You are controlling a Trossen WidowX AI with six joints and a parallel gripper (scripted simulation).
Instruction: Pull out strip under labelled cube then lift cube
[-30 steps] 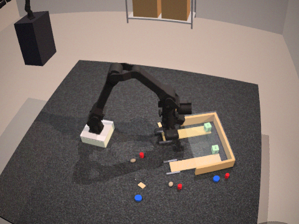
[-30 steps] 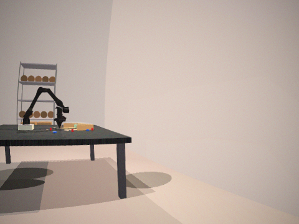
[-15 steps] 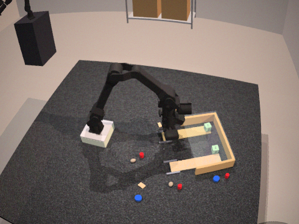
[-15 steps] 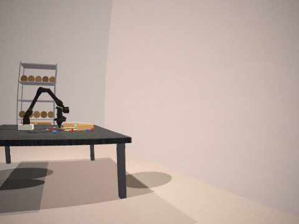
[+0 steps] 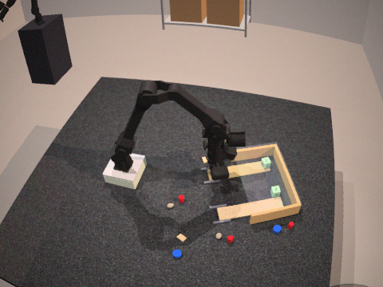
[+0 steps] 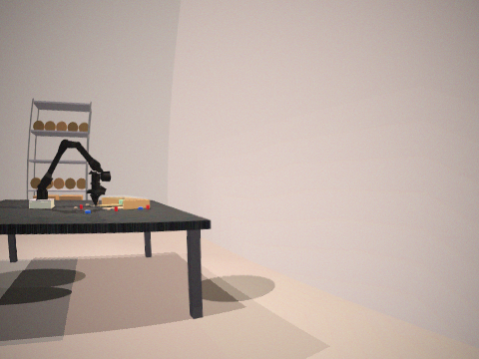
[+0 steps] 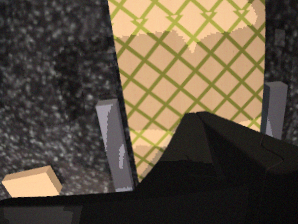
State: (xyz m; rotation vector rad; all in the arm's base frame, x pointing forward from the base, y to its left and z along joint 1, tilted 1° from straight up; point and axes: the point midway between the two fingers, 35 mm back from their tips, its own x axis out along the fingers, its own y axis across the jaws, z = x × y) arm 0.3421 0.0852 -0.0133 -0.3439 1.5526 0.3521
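Right now the cross-hatched strip is 90 mm ahead of my gripper tip and 40 mm to the left of it.
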